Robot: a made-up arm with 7 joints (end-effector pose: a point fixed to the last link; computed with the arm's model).
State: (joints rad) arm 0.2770 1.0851 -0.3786 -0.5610 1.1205 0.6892 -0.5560
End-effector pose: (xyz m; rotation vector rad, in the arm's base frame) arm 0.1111 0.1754 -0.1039 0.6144 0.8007 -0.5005
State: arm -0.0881 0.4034 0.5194 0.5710 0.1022 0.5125 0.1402
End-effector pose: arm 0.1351 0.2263 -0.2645 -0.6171 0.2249 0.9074
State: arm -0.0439 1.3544 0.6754 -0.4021 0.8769 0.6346 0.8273
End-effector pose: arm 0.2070 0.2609 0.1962 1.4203 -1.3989 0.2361
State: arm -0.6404 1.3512 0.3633 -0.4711 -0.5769 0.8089 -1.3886
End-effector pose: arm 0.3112 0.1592 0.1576 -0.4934 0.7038 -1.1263
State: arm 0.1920 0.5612 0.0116 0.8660 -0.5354 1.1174 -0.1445
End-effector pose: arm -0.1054 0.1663 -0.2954 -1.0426 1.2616 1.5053
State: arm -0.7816 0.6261 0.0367 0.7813 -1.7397 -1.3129 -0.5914
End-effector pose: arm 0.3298 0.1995 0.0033 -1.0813 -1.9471 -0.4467
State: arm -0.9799 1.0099 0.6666 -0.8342 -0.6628 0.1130 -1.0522
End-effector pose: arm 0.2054 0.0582 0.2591 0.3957 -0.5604 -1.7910
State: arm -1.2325 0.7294 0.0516 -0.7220 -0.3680 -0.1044 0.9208
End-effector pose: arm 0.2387 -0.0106 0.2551 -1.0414 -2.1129 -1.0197
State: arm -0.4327 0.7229 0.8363 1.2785 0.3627 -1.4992 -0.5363
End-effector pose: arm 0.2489 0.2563 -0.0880 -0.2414 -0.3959 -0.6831
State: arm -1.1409 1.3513 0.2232 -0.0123 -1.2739 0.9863 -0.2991
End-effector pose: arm 0.3591 0.1449 0.2606 -1.1227 -0.1564 -0.7809
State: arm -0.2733 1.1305 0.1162 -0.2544 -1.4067 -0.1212 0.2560
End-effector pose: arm 0.2757 0.1553 0.0444 -1.4360 -0.6902 -0.4013
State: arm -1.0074 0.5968 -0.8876 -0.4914 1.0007 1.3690 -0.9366
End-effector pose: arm 0.3433 -0.0235 0.0429 0.0660 0.2844 -0.5637
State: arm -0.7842 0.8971 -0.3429 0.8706 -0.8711 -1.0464 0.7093
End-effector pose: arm 0.3539 0.2017 0.0030 -0.7601 -1.5608 0.0362
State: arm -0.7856 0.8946 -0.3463 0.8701 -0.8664 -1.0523 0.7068
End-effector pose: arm 0.3540 0.2000 0.0028 -0.7610 -1.5595 0.0245
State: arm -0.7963 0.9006 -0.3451 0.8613 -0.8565 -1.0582 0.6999
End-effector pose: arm 0.3558 0.1985 0.0089 -0.7600 -1.5694 -0.0078
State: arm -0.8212 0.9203 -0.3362 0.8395 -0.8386 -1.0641 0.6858
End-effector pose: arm 0.3596 0.1975 0.0249 -0.7537 -1.5965 -0.0721
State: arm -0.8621 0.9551 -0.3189 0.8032 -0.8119 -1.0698 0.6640
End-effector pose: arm 0.3642 0.1965 0.0519 -0.7376 -1.6420 -0.1724
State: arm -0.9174 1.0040 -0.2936 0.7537 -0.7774 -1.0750 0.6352
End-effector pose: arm 0.3671 0.1953 0.0891 -0.7048 -1.7025 -0.3050
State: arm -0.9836 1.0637 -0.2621 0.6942 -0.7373 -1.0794 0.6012
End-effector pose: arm 0.3657 0.1932 0.1333 -0.6492 -1.7719 -0.4610
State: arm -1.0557 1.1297 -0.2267 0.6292 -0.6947 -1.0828 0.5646
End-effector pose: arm 0.3579 0.1900 0.1802 -0.5682 -1.8429 -0.6266
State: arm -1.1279 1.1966 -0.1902 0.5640 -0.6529 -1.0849 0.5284
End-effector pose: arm 0.3441 0.1860 0.2248 -0.4655 -1.9082 -0.7858
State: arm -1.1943 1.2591 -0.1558 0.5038 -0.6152 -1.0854 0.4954
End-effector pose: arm 0.3264 0.1816 0.2631 -0.3515 -1.9621 -0.9243
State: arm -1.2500 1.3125 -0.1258 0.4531 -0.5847 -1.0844 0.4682
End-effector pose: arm 0.3081 0.1775 0.2928 -0.2419 -2.0030 -1.0322
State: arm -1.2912 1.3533 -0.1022 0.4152 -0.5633 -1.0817 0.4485
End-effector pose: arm 0.2926 0.1745 0.3135 -0.1528 -2.0310 -1.1054
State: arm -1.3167 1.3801 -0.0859 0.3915 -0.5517 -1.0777 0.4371
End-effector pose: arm 0.2819 0.1729 0.3261 -0.0948 -2.0488 -1.1456
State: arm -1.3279 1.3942 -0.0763 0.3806 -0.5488 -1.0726 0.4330
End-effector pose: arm 0.2764 0.1727 0.3323 -0.0689 -2.0589 -1.1588
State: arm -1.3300 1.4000 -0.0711 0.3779 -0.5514 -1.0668 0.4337
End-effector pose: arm 0.2745 0.1734 0.3346 -0.0651 -2.0646 -1.1555
